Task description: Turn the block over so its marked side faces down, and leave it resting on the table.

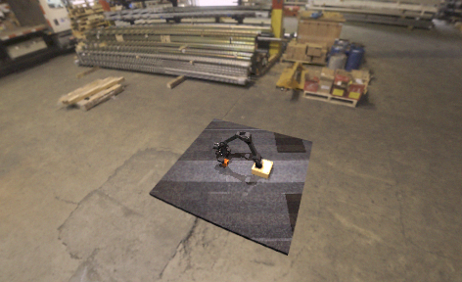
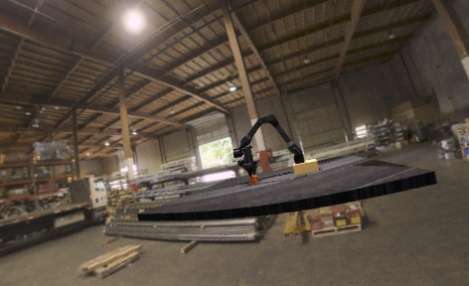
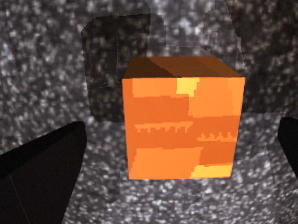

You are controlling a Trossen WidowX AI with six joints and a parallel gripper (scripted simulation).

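The orange block is 2 cm below my gripper tip and 1 cm behind it.
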